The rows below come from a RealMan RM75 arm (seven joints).
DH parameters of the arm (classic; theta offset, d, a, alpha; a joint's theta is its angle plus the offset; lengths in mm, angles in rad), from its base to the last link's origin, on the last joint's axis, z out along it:
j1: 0 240.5 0 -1.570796
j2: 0 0 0 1.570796
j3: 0 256 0 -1.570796
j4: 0 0 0 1.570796
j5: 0 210 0 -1.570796
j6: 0 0 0 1.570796
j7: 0 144 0 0
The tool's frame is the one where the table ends.
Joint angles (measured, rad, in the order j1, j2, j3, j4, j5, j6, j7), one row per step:
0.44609, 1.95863, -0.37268, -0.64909, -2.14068, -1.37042, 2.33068
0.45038, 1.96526, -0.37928, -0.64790, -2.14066, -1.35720, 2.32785
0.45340, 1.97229, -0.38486, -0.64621, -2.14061, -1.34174, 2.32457
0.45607, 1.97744, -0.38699, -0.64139, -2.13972, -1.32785, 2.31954
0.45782, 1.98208, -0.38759, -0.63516, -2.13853, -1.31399, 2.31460
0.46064, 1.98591, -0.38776, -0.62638, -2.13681, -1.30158, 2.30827
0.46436, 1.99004, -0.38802, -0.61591, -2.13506, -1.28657, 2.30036
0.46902, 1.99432, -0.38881, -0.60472, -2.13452, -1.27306, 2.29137
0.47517, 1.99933, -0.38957, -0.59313, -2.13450, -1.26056, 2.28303
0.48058, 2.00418, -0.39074, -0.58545, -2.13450, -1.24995, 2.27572
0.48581, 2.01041, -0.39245, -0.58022, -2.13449, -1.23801, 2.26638
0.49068, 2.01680, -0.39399, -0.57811, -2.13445, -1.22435, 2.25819
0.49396, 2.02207, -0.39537, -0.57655, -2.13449, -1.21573, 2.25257
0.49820, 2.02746, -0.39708, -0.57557, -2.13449, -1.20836, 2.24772
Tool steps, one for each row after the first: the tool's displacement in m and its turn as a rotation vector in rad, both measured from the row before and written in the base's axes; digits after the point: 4 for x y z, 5 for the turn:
-0.0012, 0.0020, -0.0035, -0.00080, -0.00484, 0.00067
-0.0006, 0.0016, -0.0036, 0.00099, -0.00524, -0.00209
-0.0001, 0.0012, -0.0030, 0.00275, -0.00303, -0.00251
0.0004, 0.0008, -0.0029, 0.00356, -0.00159, -0.00456
0.0000, 0.0009, -0.0031, 0.00240, -0.00011, -0.00267
0.0000, 0.0012, -0.0036, 0.00276, -0.00120, -0.00281
-0.0005, 0.0012, -0.0041, -0.00004, -0.00152, -0.00049
-0.0012, 0.0015, -0.0047, -0.00176, 0.00002, 0.00090
-0.0013, 0.0015, -0.0038, -0.00110, -0.00154, 0.00207
-0.0014, 0.0016, -0.0038, 0.00001, -0.00461, 0.00361
-0.0012, 0.0018, -0.0030, 0.00269, -0.00692, 0.00240
-0.0011, 0.0011, -0.0026, 0.00059, -0.00367, 0.00213
-0.0016, 0.0013, -0.0026, -0.00012, -0.00287, 0.00365

